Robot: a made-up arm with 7 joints. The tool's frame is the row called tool. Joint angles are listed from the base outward. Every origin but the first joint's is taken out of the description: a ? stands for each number. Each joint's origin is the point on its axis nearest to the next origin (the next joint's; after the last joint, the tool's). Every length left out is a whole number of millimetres.
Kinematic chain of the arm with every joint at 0, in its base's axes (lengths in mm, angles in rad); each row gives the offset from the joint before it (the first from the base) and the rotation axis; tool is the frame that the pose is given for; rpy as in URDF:
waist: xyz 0 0 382 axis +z
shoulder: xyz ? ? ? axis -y
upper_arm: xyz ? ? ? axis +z
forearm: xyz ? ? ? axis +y
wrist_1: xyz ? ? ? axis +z
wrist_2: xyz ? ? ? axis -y
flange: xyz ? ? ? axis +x
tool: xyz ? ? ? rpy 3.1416 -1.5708 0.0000
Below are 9 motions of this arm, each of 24 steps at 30 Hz.
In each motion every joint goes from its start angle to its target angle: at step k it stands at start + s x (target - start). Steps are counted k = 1, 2, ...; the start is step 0. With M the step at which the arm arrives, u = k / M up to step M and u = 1 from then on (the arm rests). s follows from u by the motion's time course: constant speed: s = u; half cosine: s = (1 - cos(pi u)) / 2; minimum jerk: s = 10 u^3 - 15 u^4 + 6 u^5.
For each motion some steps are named. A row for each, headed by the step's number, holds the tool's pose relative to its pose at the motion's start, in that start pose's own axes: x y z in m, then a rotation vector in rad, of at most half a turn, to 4 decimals.
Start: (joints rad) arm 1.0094 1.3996 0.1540 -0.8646 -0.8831 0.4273 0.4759
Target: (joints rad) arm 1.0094 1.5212 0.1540 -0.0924 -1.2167 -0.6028 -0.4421
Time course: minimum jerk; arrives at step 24
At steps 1, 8, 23, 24:
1: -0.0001 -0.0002 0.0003 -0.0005 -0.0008 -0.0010
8: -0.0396 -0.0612 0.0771 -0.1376 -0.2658 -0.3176
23: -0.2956 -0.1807 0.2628 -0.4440 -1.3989 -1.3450
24: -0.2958 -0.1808 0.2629 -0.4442 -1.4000 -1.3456

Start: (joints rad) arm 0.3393 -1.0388 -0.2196 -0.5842 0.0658 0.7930 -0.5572
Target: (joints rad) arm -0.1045 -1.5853 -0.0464 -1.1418 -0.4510 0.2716 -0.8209
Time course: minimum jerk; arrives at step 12
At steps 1, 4, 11, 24:
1: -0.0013 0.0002 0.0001 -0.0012 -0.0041 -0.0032
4: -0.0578 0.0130 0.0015 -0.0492 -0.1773 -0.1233
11: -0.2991 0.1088 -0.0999 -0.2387 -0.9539 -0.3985
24: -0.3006 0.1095 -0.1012 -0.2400 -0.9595 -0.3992

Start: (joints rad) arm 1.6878 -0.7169 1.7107 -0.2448 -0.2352 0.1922 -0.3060
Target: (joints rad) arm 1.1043 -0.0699 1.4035 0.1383 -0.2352 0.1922 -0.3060
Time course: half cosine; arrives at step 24
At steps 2, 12, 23, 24:
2: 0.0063 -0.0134 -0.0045 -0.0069 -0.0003 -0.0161
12: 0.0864 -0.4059 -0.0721 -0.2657 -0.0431 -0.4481
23: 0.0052 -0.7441 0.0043 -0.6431 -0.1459 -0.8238
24: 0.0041 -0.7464 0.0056 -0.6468 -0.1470 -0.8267

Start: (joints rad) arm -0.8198 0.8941 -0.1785 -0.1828 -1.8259 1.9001 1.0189
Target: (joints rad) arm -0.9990 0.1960 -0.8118 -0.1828 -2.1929 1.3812 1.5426
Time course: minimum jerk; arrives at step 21
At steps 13, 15, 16, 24:
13: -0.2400 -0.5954 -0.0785 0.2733 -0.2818 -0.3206
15: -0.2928 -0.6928 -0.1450 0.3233 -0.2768 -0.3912
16: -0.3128 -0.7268 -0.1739 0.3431 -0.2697 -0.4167
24: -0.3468 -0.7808 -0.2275 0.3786 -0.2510 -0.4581

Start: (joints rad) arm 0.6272 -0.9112 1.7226 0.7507 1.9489 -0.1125 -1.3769
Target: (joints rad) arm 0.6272 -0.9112 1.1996 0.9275 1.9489 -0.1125 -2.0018
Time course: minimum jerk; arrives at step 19
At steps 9, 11, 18, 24:
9: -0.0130 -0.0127 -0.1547 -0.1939 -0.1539 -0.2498
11: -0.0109 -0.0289 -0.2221 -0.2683 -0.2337 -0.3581
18: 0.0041 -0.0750 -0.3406 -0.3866 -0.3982 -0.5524
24: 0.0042 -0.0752 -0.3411 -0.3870 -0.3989 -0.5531

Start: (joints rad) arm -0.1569 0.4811 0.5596 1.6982 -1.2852 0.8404 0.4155
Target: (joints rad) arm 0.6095 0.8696 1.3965 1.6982 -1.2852 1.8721 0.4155
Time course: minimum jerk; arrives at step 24
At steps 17, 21, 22, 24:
17: -0.3243 0.0641 -0.8644 0.6552 2.0871 -0.1260
21: -0.4686 0.0894 -0.9144 0.7174 2.4197 -0.1894
22: -0.4805 0.0912 -0.9170 0.7216 2.4464 -0.1955
24: -0.4860 0.0920 -0.9181 0.7235 2.4587 -0.1984

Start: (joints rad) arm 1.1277 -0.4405 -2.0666 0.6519 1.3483 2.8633 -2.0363
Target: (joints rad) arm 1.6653 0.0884 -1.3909 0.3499 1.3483 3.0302 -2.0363
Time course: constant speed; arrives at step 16
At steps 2, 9, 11, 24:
2: 0.0147 0.0019 -0.0043 0.0650 -0.1286 0.0792
9: 0.0647 0.0251 0.0093 0.2740 -0.6150 0.3367
11: 0.0740 0.0334 0.0219 0.3286 -0.7643 0.4009
24: 0.0777 0.0483 0.0659 0.4555 -1.1569 0.5339

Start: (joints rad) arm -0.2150 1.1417 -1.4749 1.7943 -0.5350 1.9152 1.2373
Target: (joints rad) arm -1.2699 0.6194 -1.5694 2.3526 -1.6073 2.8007 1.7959
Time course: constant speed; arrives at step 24
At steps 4, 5, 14, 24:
4: 0.0147 -0.0541 -0.0695 0.1121 0.0506 -0.1877
5: 0.0163 -0.0645 -0.0866 0.1355 0.0559 -0.2328
14: 0.0147 -0.1065 -0.2331 0.2310 -0.0128 -0.5706
24: 0.0112 -0.0797 -0.3883 0.0874 -0.2312 -0.6762

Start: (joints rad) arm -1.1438 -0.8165 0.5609 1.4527 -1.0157 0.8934 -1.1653
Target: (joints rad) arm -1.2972 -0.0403 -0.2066 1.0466 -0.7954 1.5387 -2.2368
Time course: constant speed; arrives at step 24
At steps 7, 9, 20, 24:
7: -0.2326 0.0080 -0.1831 -0.2572 -0.3200 -0.1256
9: -0.2883 -0.0029 -0.2515 -0.3172 -0.4322 -0.1685
20: -0.4514 -0.1709 -0.6917 -0.4635 -1.1909 -0.4251
24: -0.4401 -0.2701 -0.8511 -0.4132 -1.5096 -0.5098

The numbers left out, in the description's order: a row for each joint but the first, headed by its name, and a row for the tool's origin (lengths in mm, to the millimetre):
shoulder: 0 -61 0
upper_arm: 0 0 378
forearm: 19 62 0
wrist_1: -27 0 562
wrist_2: 0 -134 0
flange: 18 0 130
tool: 0 0 0

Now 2 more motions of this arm.
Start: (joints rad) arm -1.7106 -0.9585 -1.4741 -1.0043 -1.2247 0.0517 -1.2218
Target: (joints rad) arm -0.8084 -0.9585 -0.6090 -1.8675 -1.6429 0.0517 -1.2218
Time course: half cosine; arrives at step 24
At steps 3, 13, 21, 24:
3: -0.0509 0.0170 0.0123 0.0230 0.0029 0.0723
13: -0.6601 -0.1552 0.2552 0.5058 -0.0479 1.0035
21: -0.7771 -0.5865 0.3535 1.1083 -0.1378 1.5145
24: -0.7707 -0.6280 0.3532 1.1777 -0.1456 1.5492

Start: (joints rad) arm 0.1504 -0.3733 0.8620 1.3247 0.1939 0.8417 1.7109
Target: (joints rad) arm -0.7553 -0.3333 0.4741 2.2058 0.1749 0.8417 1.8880
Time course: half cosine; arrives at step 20
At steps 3, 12, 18, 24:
3: 0.0518 0.0091 -0.0021 -0.0108 0.0604 0.0538
12: 0.5380 0.3105 -0.1672 -0.1169 0.5726 0.8090
18: 0.6323 0.5946 -0.2809 -0.1543 0.6963 1.3052
24: 0.6331 0.6175 -0.2876 -0.1563 0.7004 1.3447

